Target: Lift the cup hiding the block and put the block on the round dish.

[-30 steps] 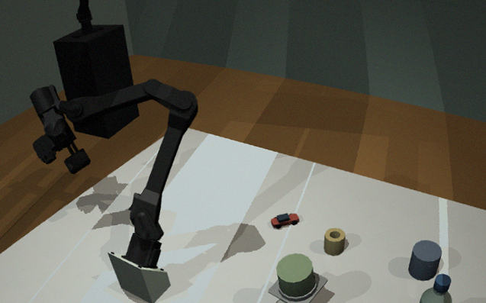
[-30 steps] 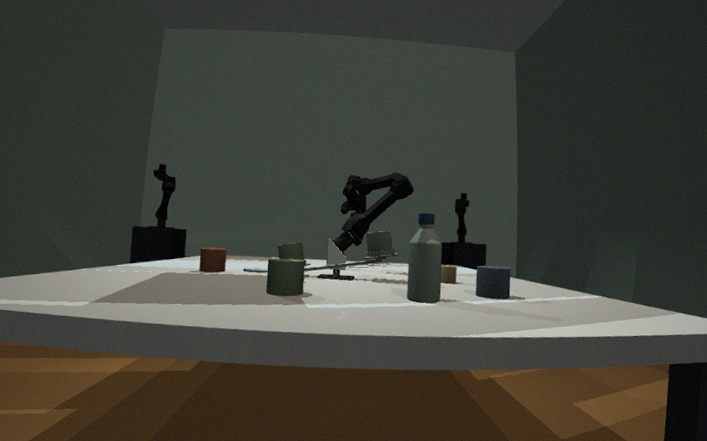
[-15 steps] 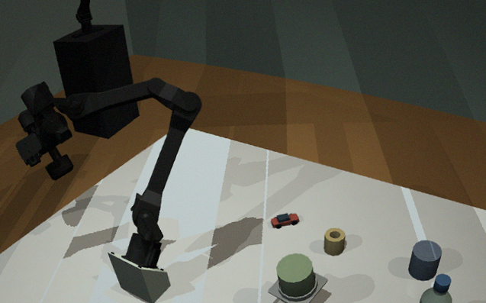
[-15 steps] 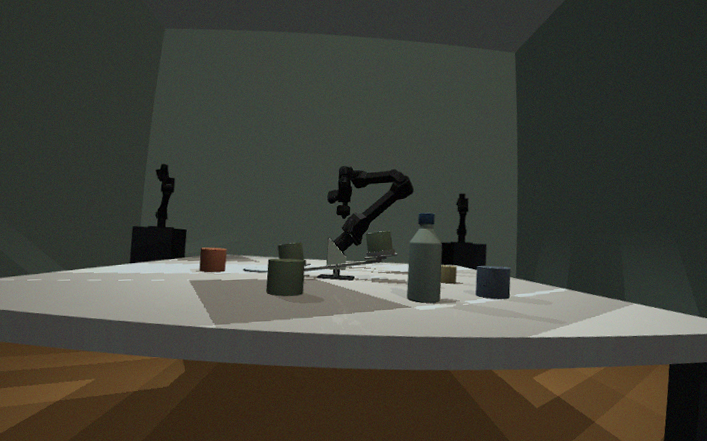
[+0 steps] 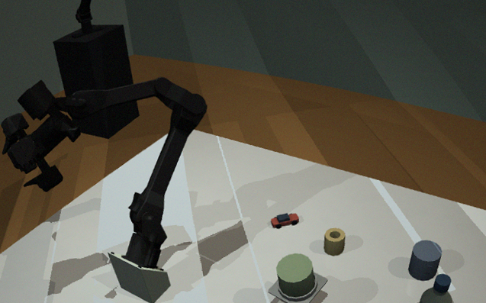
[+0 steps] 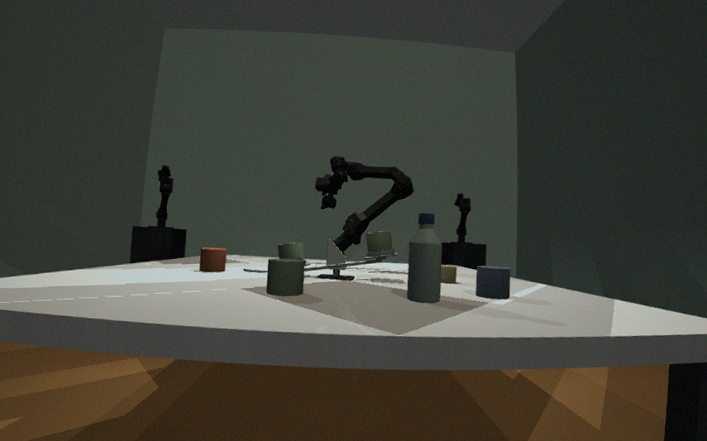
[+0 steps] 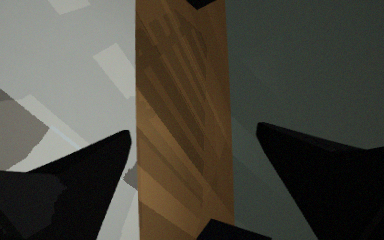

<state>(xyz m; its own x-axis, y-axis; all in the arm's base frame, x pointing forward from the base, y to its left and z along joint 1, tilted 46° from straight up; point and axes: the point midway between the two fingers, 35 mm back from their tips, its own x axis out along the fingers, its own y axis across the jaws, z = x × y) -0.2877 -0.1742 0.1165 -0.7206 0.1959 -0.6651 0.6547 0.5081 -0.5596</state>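
Right now the teal block is 57 cm ahead of my gripper tip, 12 cm to the right of it and 25 cm below it. The rest, counted from my gripper tip: bottle (92 cm ahead, 15 cm to the left, 18 cm below); then pale blue round dish (49 cm ahead, 22 cm to the right, 29 cm below); then red-brown cylinder (54 cm ahead, 33 cm to the right, 25 cm below).
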